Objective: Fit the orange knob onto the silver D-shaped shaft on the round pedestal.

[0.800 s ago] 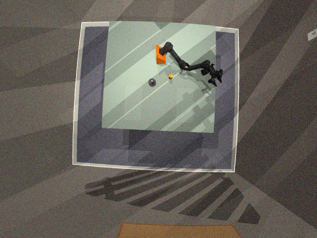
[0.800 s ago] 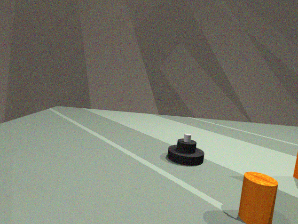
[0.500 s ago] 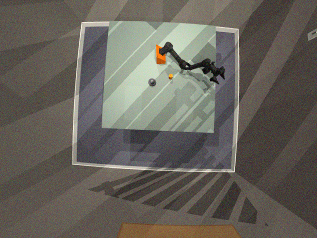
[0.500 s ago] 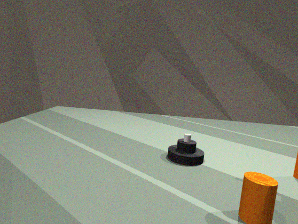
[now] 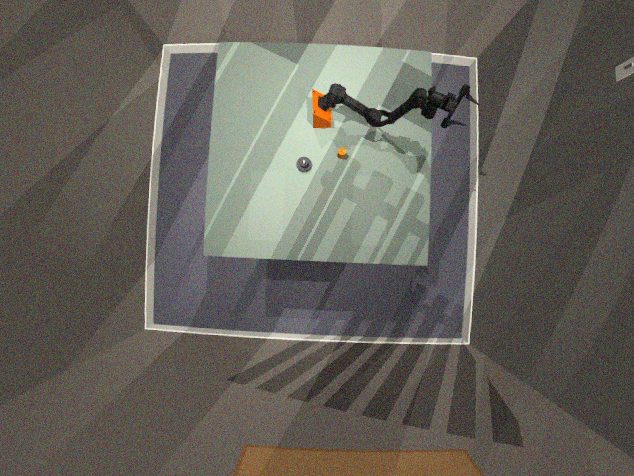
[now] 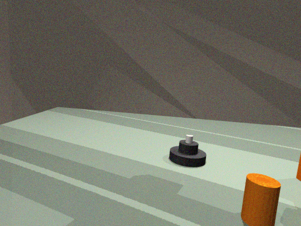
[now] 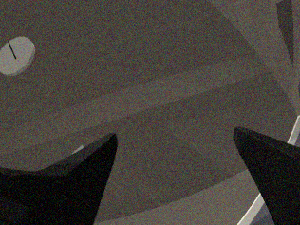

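My gripper tip is 55 cm to the left of the orange knob, 32 cm above it and 11 cm short of it. The rest, counted from my gripper tip: round pedestal 75 cm to the right, 33 cm below, 18 cm ahead.
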